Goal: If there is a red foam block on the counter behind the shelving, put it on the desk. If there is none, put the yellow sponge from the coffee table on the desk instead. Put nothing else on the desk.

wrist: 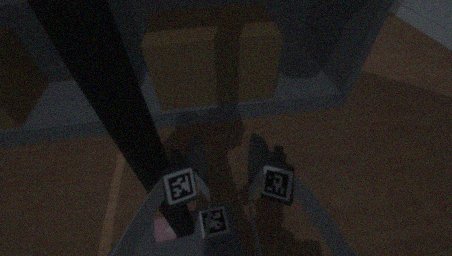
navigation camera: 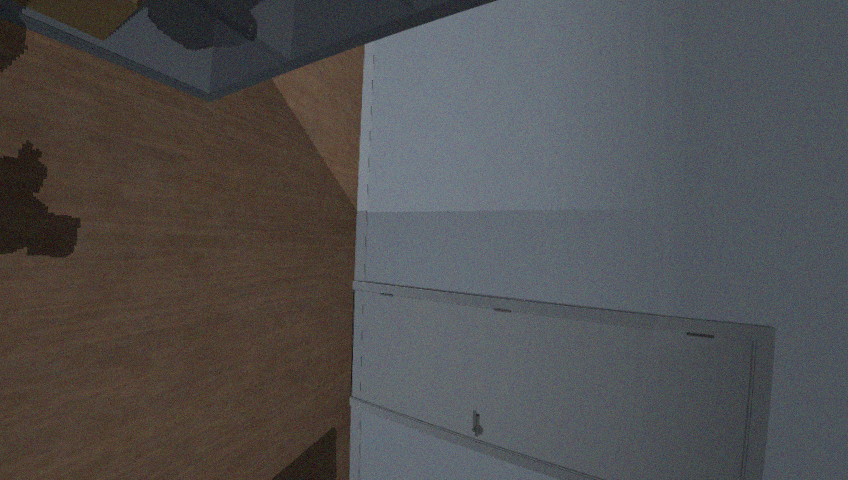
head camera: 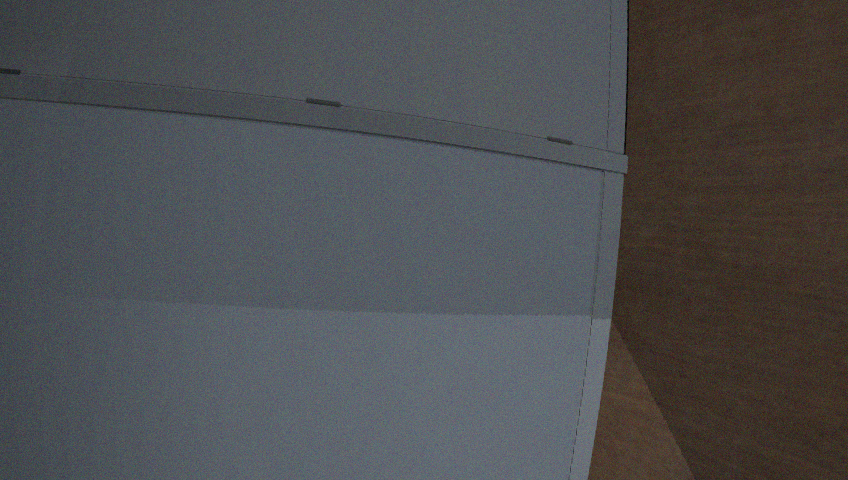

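My gripper is open in the wrist view, with no object between its fingers. It hangs above the wooden floor, in front of the lower edge of the grey shelving. A corner of the shelving also shows at the top left of the navigation view. The red foam block, the yellow sponge, the counter, the coffee table and the desk do not show in these views. The gripper does not show in the head or navigation view.
A brown-yellow box stands in the shelving, partly in shadow. Another box is at the left. A pale wall meets the wooden floor. A closed door is in the wall.
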